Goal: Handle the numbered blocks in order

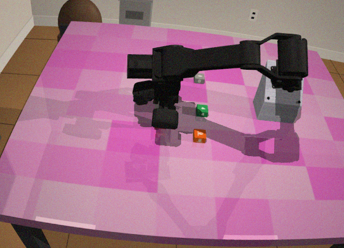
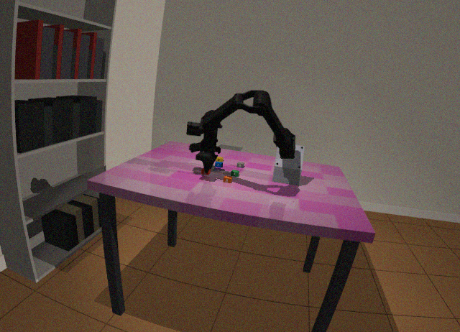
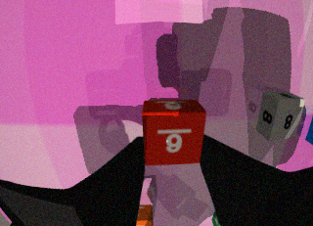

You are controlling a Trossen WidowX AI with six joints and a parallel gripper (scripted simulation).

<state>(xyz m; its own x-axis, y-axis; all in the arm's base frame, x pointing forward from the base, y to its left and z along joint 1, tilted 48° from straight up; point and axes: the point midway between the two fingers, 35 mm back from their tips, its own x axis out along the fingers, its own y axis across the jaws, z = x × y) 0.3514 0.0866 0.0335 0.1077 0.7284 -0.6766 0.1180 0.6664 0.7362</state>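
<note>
Now: the blue block 30 mm behind my gripper tip, 170 mm to the right of it and 10 mm below it. Round my gripper tip: orange block (100 mm behind, 40 mm to the left, 10 mm below); red block (10 mm ahead); white block (90 mm to the right, 10 mm below).
</note>
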